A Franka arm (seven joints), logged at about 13 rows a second.
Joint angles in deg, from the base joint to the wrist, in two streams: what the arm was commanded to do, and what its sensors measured. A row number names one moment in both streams.
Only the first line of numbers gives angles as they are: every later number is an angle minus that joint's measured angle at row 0.
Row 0, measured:
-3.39 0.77 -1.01 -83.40 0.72 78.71 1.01
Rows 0 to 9, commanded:
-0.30 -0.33 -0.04 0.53 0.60 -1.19 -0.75
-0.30 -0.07 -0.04 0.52 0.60 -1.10 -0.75
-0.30 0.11 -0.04 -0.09 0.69 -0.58 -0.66
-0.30 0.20 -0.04 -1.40 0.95 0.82 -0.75
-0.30 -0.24 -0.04 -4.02 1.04 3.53 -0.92
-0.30 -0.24 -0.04 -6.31 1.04 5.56 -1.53
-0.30 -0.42 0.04 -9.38 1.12 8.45 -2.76
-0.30 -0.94 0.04 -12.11 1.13 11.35 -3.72
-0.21 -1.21 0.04 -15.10 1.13 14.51 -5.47
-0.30 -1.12 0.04 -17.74 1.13 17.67 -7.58
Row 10, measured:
0.00 0.44 0.01 -12.25 0.21 12.90 -4.07
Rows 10 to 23, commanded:
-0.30 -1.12 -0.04 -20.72 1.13 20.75 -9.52
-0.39 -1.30 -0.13 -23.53 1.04 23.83 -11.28
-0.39 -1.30 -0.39 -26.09 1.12 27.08 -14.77
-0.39 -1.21 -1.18 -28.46 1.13 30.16 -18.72
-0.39 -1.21 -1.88 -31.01 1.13 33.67 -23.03
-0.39 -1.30 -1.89 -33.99 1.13 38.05 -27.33
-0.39 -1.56 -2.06 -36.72 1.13 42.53 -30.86
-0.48 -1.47 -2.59 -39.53 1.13 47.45 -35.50
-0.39 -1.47 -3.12 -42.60 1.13 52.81 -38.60
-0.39 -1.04 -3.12 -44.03 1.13 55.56 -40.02
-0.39 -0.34 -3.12 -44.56 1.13 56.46 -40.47
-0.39 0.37 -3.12 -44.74 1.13 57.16 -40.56
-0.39 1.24 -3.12 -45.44 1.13 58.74 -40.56
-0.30 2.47 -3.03 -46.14 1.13 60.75 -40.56
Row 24, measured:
-0.08 1.09 -3.21 -44.90 0.22 57.39 -38.85
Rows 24 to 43, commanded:
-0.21 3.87 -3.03 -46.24 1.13 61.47 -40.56
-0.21 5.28 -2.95 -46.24 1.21 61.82 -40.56
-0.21 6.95 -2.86 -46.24 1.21 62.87 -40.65
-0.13 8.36 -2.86 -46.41 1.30 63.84 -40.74
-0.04 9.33 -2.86 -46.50 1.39 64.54 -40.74
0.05 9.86 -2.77 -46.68 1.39 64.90 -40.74
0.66 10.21 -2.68 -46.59 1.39 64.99 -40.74
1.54 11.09 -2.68 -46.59 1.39 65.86 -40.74
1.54 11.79 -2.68 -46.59 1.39 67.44 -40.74
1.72 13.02 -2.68 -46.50 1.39 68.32 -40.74
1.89 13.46 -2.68 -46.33 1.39 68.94 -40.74
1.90 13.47 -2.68 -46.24 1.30 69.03 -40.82
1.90 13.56 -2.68 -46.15 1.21 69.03 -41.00
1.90 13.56 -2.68 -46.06 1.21 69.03 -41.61
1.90 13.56 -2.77 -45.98 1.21 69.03 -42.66
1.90 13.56 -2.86 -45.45 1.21 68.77 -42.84
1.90 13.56 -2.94 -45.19 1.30 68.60 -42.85
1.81 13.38 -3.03 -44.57 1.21 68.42 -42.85
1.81 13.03 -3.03 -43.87 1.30 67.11 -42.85
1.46 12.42 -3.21 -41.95 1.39 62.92 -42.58
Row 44, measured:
1.58 13.33 -2.65 -44.77 0.22 67.51 -41.15
